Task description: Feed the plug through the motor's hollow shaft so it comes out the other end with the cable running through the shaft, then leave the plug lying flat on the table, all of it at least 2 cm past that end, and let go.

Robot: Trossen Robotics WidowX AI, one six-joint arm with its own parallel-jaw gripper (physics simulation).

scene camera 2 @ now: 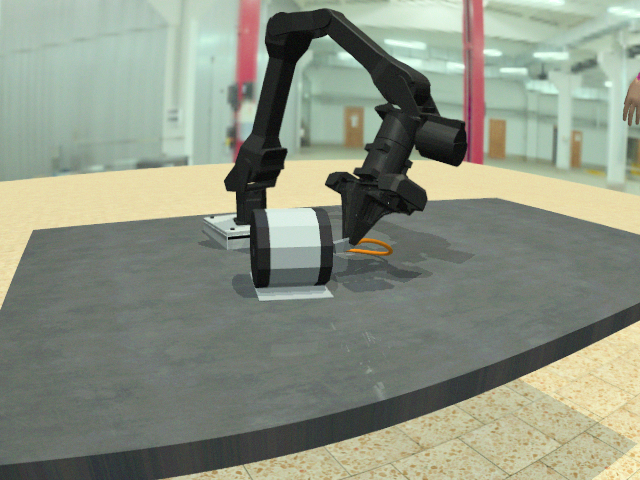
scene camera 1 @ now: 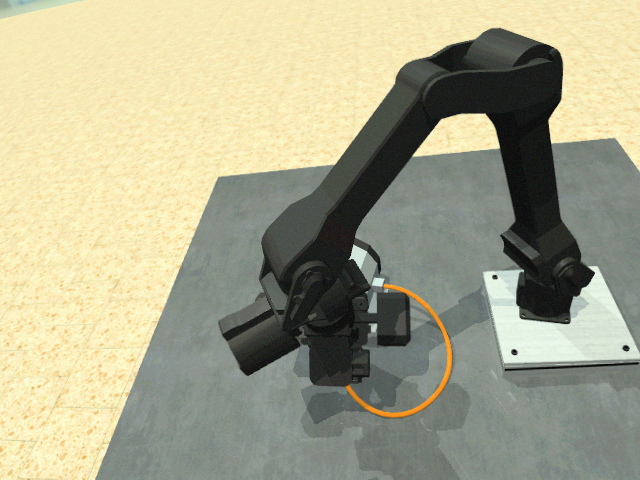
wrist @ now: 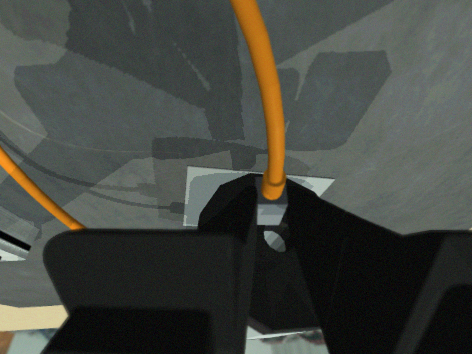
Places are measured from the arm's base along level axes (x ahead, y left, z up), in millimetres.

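Pixels of known places: gripper, fingertip midpoint: (scene camera 2: 348,243) (wrist: 270,195); arm's base, link origin: (scene camera 1: 543,304).
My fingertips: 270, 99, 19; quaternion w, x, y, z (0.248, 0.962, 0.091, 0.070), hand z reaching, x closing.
For each thing: its top centre in the pictures, then the offset to it from my fingertips, as dx, dy, dz. "spot": a spot on its surface instead. Level surfaces: height alone.
- motor, top centre: (wrist: 263,336) (scene camera 2: 288,209) (scene camera 1: 337,257) +14, -88, +52
- small grey plug, top centre: (wrist: 271,219) (scene camera 2: 342,238) +2, -10, +8
- pale block, surface spot: (scene camera 1: 378,283) spot: -42, -83, +10
- motor's light base plate, top centre: (wrist: 250,205) (scene camera 2: 288,283) +17, -88, -48
- dark table, surface height: dz -50
The motor (scene camera 1: 364,260) (scene camera 2: 294,246) (wrist: 280,295) is a pale cylinder with black end caps, lying on its side. My gripper (scene camera 2: 353,241) (wrist: 270,195) is shut on the small grey plug (scene camera 2: 340,245) (wrist: 271,215), just outside the motor's right end in scene camera 2. In the wrist view the plug points at that end cap, and the shaft's opening shows right beyond its tip, with light through it. The plug's tip seems close to the opening; whether it touches cannot be told. The orange cable (scene camera 1: 448,351) (scene camera 2: 388,250) (wrist: 272,100) loops beside the motor. In scene camera 1 the arm hides the plug.
A pale block (scene camera 1: 378,283) at the cable's other end is by the motor. The motor's light base plate (scene camera 2: 294,294) (wrist: 195,200) lies on the dark table (scene camera 1: 248,444) (scene camera 2: 206,361). The arm's metal base plate (scene camera 1: 568,351) (scene camera 2: 226,238) stands farther back in scene camera 2.
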